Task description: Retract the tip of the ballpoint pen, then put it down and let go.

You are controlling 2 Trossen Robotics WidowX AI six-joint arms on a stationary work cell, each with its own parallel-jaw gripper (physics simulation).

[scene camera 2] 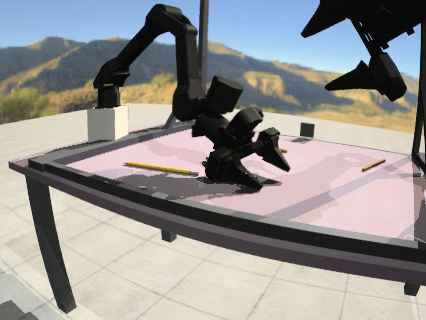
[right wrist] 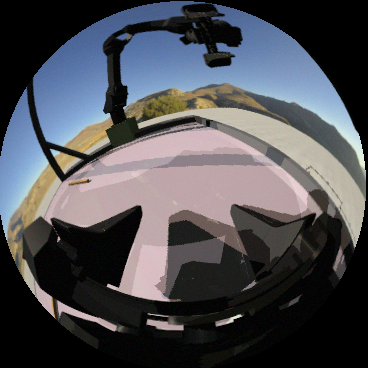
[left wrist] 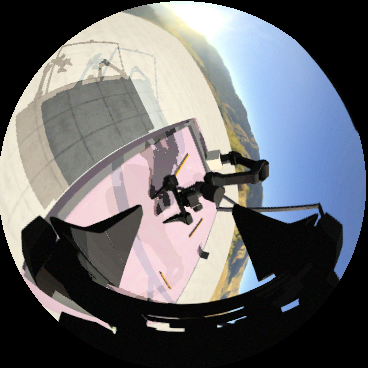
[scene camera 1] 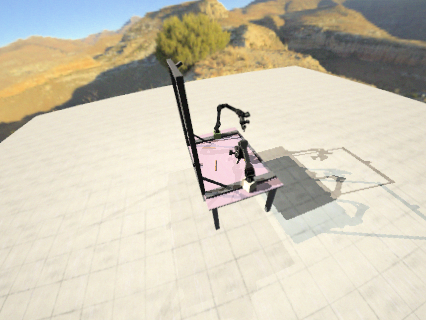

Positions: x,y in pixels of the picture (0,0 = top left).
Scene:
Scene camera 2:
my left gripper: 314,60
my right gripper: 276,178
raised dark rim: 387,247
white arm base block: 107,123
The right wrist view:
my left gripper: 228,35
my right gripper: 186,210
raised dark rim: 315,190
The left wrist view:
my left gripper: 188,209
my right gripper: 156,211
raised dark rim: 74,200

